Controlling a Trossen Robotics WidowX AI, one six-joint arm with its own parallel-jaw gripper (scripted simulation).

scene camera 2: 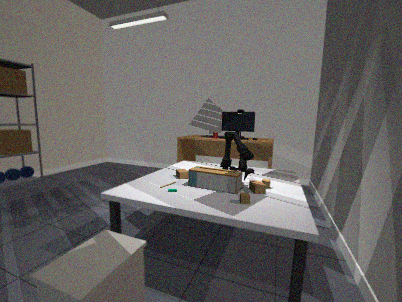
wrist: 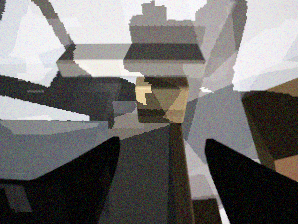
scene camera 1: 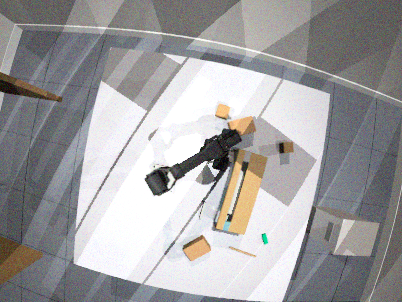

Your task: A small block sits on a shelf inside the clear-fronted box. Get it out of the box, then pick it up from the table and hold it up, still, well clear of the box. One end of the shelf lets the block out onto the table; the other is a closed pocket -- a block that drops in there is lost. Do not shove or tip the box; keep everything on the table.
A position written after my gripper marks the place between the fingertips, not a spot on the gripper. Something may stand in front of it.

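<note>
My gripper point(wrist: 162, 143), visible. Tan block point(wrist: 159, 99), likewise.
</note>
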